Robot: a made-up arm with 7 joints. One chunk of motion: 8 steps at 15 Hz.
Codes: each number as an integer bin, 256 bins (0 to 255) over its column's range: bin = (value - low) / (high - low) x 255, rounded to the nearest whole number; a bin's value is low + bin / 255 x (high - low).
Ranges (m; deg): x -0.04..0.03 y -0.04..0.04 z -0.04..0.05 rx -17..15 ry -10..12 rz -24..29
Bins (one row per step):
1: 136 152 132 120 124 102
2: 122 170 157 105 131 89
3: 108 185 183 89 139 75
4: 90 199 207 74 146 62
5: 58 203 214 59 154 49
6: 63 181 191 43 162 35
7: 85 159 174 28 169 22
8: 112 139 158 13 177 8
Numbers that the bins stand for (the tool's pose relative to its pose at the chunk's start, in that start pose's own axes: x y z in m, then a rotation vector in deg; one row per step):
1: -0.0027 0.0077 0.0066 -1.94 0.70 -2.80
2: -0.0065 0.0133 0.0154 -3.82 1.30 -5.50
3: -0.0104 0.0180 0.0246 -5.83 1.99 -8.41
4: -0.0153 0.0224 0.0331 -7.71 2.60 -11.11
5: -0.0241 0.0237 0.0355 -9.60 3.29 -13.82
6: -0.0227 0.0168 0.0274 -11.60 3.98 -16.73
7: -0.0167 0.0099 0.0214 -13.49 4.58 -19.43
8: -0.0093 0.0036 0.0158 -15.37 5.27 -22.34

